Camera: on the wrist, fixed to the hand. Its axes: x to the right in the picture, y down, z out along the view.
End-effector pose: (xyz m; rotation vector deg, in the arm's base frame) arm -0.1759 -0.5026 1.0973 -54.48 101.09 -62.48
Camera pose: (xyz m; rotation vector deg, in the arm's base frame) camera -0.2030 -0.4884 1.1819 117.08 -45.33 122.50
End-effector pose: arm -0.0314 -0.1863 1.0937 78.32 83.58 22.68
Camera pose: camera -0.1157 -0.2070 1.0702 3.52 131.91 -33.11
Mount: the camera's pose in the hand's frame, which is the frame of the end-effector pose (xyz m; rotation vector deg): -0.0245 -0.0690 -0.0523 10.78 13.98 -86.00
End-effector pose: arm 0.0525 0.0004 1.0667 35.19 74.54 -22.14
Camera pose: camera -0.0344 -0.0229 1.0690 -17.86 102.73 -97.16
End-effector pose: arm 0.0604 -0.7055 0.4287 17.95 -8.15 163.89
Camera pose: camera 0.0914 -0.6387 0.3771 1.66 16.99 79.53
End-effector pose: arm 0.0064 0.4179 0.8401 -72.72 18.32 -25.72
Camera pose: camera -0.0496 0.3702 0.8919 -61.46 -31.74 -106.26
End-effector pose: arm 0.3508 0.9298 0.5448 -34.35 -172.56 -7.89
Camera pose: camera 0.3494 0.8518 0.5896 89.21 -140.42 1.11
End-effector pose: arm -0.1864 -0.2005 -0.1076 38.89 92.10 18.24
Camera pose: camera -0.2531 -0.2598 -0.1187 -31.91 111.96 -50.50
